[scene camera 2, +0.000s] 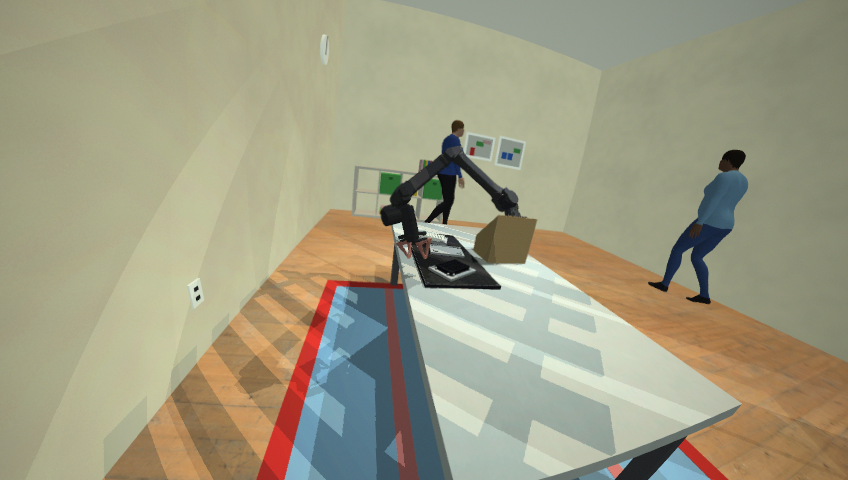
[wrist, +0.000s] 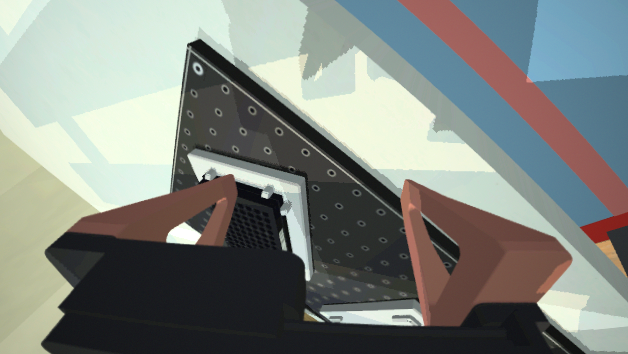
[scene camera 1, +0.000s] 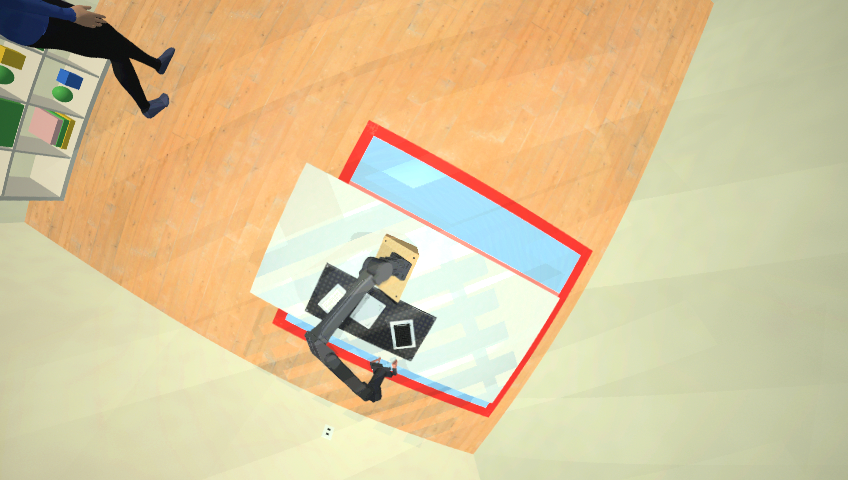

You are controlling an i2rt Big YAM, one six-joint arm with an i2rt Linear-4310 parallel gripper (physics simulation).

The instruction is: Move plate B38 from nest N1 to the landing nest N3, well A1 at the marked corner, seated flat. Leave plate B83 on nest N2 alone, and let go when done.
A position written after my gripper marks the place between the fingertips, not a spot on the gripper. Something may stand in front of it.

My gripper (wrist: 317, 186) is open and holds nothing. Also in view: a black well plate (wrist: 256, 222).
